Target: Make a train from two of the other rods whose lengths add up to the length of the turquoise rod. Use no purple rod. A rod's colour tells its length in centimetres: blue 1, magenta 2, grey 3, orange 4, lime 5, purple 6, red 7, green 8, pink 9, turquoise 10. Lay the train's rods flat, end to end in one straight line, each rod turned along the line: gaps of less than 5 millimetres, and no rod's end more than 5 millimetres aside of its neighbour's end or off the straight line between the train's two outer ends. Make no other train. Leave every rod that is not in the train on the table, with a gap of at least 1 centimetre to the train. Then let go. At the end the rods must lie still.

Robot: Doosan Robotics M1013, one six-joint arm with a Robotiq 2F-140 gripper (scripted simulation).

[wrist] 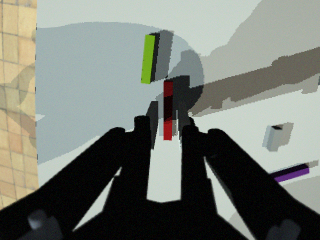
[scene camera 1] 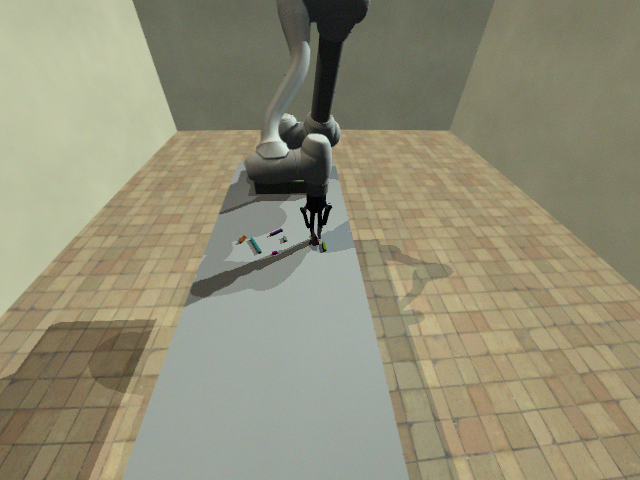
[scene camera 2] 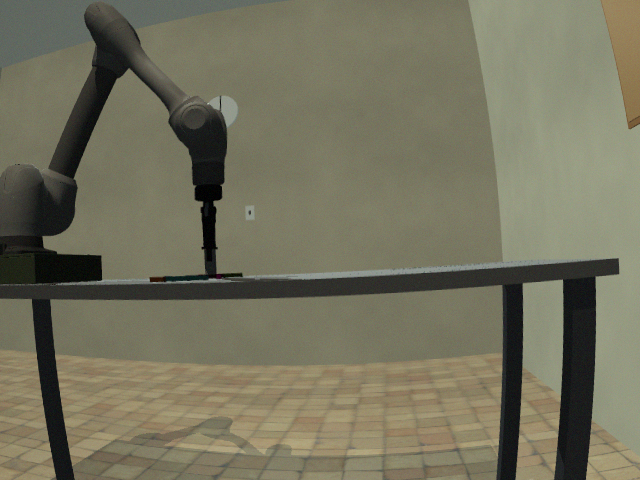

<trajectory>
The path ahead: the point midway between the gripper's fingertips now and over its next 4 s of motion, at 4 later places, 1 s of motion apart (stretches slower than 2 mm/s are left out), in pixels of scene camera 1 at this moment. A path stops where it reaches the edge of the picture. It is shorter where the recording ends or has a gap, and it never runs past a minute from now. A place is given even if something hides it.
My gripper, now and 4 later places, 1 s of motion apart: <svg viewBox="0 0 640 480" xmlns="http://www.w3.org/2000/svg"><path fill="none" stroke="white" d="M315 237L315 236L309 223L286 235L287 245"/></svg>
</trajectory>
